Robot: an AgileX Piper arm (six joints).
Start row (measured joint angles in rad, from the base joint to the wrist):
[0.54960 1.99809 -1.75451 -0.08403 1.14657 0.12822]
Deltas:
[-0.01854 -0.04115 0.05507 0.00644 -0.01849 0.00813]
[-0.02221 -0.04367 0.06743 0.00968 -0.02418 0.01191]
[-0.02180 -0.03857 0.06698 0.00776 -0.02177 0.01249]
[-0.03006 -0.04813 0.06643 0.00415 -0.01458 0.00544]
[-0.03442 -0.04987 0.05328 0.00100 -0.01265 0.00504]
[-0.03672 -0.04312 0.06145 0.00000 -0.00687 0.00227]
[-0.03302 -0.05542 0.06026 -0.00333 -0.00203 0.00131]
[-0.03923 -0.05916 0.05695 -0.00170 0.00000 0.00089]
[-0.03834 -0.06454 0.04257 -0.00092 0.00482 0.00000]
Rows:
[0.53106 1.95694 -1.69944 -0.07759 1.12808 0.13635]
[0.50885 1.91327 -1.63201 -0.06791 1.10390 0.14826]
[0.48705 1.87470 -1.56503 -0.06015 1.08213 0.16075]
[0.45699 1.82657 -1.49860 -0.05600 1.06755 0.16619]
[0.42257 1.77670 -1.44532 -0.05500 1.05490 0.17123]
[0.38585 1.73358 -1.38387 -0.05500 1.04803 0.17350]
[0.35283 1.67816 -1.32361 -0.05833 1.04600 0.17481]
[0.31360 1.61900 -1.26666 -0.06003 1.04600 0.17570]
[0.27526 1.55446 -1.22409 -0.06095 1.05082 0.17570]

